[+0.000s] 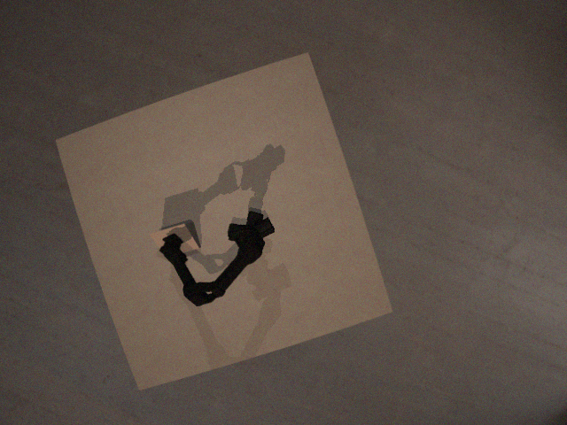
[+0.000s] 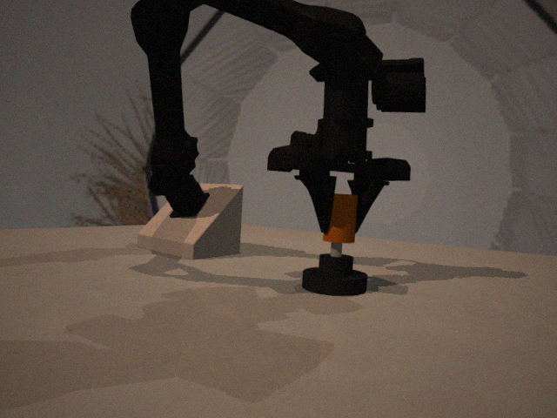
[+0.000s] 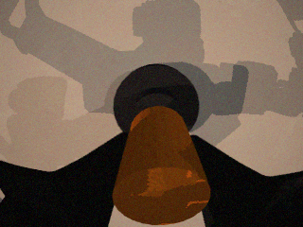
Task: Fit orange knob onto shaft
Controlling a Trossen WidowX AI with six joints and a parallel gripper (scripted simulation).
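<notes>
Now: the orange knob 3 cm above my gripper tip. The rest, counted from my gripper tip: black round pedestal: 4 cm below.
</notes>
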